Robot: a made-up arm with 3 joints. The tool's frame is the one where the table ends.
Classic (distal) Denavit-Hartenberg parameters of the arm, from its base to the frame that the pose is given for. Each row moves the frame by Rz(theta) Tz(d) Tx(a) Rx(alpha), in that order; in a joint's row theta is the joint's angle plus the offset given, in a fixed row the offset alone. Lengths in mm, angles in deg.
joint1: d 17  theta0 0  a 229  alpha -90
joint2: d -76  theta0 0  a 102  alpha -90
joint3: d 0  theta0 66.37  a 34.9  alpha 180
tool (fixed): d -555  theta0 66.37  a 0  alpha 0
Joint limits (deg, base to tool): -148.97..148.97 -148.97..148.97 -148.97..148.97
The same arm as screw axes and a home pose.
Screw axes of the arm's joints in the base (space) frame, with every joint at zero. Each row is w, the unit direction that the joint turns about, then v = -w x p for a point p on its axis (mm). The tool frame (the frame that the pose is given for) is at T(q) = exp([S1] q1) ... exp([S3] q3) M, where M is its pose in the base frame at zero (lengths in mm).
S1 = (0, 0, 1, 0, 0, 0)
S2 = (0, 1, 0, -17, 0, 229)
S3 = (0, 0, -1, 76, 331, 0)
M: xyz 345 -108 -538 (mm) quaternion w x y z 1 0 0 0
Joint limits (deg, base to tool): -148.97..148.97 -148.97..148.97 -148.97..148.97

